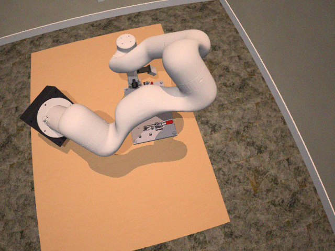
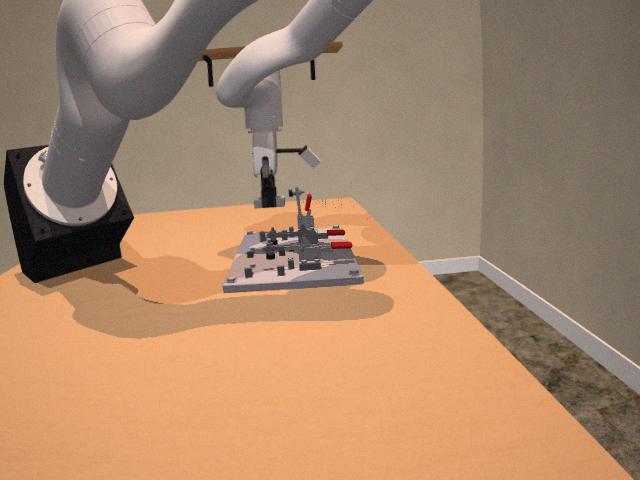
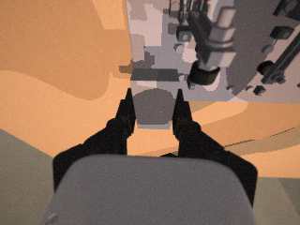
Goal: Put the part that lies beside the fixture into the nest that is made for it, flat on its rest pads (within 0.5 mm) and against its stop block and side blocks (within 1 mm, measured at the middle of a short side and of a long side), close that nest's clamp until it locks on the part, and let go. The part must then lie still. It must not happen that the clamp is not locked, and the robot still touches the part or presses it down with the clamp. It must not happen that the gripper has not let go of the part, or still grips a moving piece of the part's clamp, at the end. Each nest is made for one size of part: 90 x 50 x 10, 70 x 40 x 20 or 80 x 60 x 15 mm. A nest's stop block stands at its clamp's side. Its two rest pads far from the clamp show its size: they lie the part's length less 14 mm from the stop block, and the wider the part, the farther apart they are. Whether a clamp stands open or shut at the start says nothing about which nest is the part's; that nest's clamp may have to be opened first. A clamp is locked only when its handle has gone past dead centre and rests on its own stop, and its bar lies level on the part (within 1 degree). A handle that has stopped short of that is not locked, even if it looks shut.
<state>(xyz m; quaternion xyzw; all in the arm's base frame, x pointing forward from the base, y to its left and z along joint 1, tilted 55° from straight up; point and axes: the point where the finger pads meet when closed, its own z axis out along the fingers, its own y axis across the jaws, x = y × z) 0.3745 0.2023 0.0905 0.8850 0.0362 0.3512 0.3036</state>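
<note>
Right now the grey fixture plate is 20 mm ahead of my hand, 150 mm to the right of it and 100 mm below it. From my hand the other things lie so: grey block (10 mm below).
</note>
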